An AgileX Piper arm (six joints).
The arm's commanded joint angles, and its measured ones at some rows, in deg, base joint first. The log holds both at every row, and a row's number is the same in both.
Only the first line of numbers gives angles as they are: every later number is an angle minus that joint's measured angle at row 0.
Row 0, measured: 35.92, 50.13, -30.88, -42.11, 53.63, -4.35
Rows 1 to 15, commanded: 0.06, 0.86, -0.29, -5.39, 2.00, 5.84; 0.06, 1.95, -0.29, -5.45, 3.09, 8.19; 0.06, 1.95, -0.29, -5.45, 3.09, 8.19; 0.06, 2.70, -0.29, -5.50, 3.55, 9.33; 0.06, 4.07, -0.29, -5.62, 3.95, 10.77; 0.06, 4.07, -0.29, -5.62, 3.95, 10.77; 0.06, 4.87, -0.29, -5.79, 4.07, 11.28; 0.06, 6.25, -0.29, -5.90, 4.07, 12.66; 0.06, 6.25, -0.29, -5.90, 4.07, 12.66; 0.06, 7.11, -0.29, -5.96, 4.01, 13.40; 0.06, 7.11, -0.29, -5.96, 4.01, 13.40; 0.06, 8.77, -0.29, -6.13, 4.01, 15.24; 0.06, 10.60, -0.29, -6.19, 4.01, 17.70; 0.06, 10.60, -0.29, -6.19, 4.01, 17.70; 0.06, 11.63, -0.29, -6.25, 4.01, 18.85
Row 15, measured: 0.00, 9.74, 0.00, -1.49, 4.07, 15.29
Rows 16 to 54, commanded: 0.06, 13.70, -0.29, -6.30, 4.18, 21.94; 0.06, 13.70, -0.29, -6.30, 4.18, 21.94; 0.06, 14.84, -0.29, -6.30, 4.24, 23.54; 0.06, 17.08, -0.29, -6.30, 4.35, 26.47; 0.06, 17.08, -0.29, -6.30, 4.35, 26.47; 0.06, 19.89, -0.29, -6.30, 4.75, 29.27; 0.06, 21.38, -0.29, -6.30, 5.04, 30.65; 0.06, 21.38, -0.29, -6.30, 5.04, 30.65; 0.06, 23.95, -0.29, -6.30, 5.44, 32.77; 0.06, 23.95, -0.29, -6.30, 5.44, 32.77; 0.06, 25.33, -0.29, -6.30, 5.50, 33.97; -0.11, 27.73, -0.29, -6.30, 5.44, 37.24; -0.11, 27.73, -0.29, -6.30, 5.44, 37.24; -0.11, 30.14, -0.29, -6.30, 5.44, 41.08; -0.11, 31.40, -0.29, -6.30, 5.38, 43.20; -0.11, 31.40, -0.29, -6.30, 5.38, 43.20; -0.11, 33.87, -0.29, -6.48, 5.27, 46.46; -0.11, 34.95, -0.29, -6.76, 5.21, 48.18; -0.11, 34.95, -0.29, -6.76, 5.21, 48.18; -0.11, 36.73, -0.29, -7.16, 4.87, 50.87; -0.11, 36.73, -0.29, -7.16, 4.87, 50.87; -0.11, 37.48, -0.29, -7.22, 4.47, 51.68; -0.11, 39.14, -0.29, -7.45, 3.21, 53.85; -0.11, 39.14, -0.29, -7.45, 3.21, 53.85; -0.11, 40.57, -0.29, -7.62, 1.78, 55.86; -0.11, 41.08, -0.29, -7.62, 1.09, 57.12; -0.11, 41.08, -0.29, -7.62, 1.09, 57.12; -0.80, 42.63, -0.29, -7.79, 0.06, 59.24; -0.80, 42.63, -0.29, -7.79, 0.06, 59.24; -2.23, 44.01, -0.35, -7.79, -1.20, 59.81; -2.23, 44.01, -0.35, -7.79, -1.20, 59.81; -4.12, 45.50, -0.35, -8.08, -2.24, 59.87; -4.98, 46.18, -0.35, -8.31, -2.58, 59.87; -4.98, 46.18, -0.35, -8.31, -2.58, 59.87; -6.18, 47.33, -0.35, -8.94, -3.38, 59.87; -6.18, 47.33, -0.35, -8.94, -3.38, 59.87; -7.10, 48.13, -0.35, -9.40, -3.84, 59.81; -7.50, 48.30, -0.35, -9.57, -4.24, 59.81; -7.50, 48.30, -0.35, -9.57, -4.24, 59.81
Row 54, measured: -6.24, 47.67, -0.23, -6.30, -6.07, 59.35
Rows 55 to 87, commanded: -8.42, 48.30, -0.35, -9.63, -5.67, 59.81; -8.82, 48.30, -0.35, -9.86, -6.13, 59.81; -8.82, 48.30, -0.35, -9.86, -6.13, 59.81; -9.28, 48.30, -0.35, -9.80, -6.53, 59.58; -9.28, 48.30, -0.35, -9.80, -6.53, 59.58; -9.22, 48.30, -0.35, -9.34, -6.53, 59.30; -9.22, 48.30, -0.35, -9.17, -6.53, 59.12; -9.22, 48.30, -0.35, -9.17, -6.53, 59.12; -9.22, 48.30, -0.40, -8.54, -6.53, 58.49; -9.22, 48.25, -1.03, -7.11, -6.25, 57.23; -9.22, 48.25, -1.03, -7.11, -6.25, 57.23; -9.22, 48.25, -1.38, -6.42, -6.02, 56.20; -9.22, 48.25, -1.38, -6.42, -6.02, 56.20; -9.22, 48.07, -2.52, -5.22, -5.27, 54.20; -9.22, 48.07, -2.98, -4.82, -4.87, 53.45; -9.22, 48.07, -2.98, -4.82, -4.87, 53.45; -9.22, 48.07, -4.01, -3.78, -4.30, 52.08; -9.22, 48.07, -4.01, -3.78, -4.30, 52.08; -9.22, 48.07, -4.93, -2.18, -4.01, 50.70; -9.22, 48.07, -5.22, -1.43, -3.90, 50.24; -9.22, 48.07, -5.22, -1.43, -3.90, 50.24; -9.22, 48.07, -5.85, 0.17, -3.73, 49.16; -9.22, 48.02, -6.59, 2.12, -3.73, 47.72; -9.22, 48.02, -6.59, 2.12, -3.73, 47.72; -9.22, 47.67, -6.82, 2.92, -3.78, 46.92; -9.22, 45.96, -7.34, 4.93, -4.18, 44.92; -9.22, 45.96, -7.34, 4.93, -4.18, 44.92; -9.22, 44.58, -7.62, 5.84, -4.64, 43.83; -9.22, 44.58, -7.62, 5.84, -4.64, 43.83; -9.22, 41.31, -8.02, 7.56, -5.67, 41.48; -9.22, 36.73, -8.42, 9.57, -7.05, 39.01; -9.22, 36.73, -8.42, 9.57, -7.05, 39.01; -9.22, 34.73, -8.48, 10.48, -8.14, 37.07
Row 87, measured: -9.11, 39.94, -8.08, 7.96, -6.36, 41.59
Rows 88 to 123, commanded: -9.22, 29.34, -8.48, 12.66, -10.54, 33.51; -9.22, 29.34, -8.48, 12.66, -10.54, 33.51; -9.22, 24.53, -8.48, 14.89, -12.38, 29.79; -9.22, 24.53, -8.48, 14.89, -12.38, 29.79; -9.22, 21.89, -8.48, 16.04, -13.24, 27.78; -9.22, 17.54, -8.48, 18.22, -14.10, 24.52; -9.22, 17.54, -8.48, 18.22, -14.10, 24.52; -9.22, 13.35, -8.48, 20.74, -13.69, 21.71; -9.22, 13.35, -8.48, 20.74, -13.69, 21.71; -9.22, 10.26, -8.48, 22.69, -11.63, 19.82; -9.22, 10.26, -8.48, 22.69, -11.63, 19.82; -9.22, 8.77, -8.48, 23.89, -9.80, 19.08; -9.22, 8.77, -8.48, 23.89, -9.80, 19.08; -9.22, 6.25, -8.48, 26.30, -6.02, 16.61; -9.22, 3.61, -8.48, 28.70, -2.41, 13.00; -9.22, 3.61, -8.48, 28.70, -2.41, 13.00; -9.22, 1.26, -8.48, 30.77, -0.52, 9.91; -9.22, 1.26, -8.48, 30.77, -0.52, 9.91; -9.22, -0.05, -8.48, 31.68, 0.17, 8.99; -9.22, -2.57, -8.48, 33.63, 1.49, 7.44; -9.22, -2.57, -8.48, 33.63, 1.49, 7.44; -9.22, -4.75, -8.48, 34.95, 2.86, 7.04; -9.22, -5.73, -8.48, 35.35, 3.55, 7.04; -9.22, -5.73, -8.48, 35.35, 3.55, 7.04; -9.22, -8.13, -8.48, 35.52, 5.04, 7.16; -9.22, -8.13, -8.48, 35.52, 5.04, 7.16; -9.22, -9.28, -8.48, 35.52, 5.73, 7.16; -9.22, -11.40, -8.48, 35.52, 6.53, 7.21; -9.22, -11.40, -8.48, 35.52, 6.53, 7.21; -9.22, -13.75, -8.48, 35.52, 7.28, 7.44; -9.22, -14.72, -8.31, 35.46, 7.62, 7.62; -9.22, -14.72, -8.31, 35.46, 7.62, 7.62; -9.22, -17.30, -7.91, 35.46, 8.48, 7.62; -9.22, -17.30, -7.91, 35.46, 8.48, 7.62; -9.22, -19.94, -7.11, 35.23, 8.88, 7.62; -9.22, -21.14, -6.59, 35.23, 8.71, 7.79
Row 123, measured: -9.11, -18.04, -7.74, 35.35, 8.13, 8.02
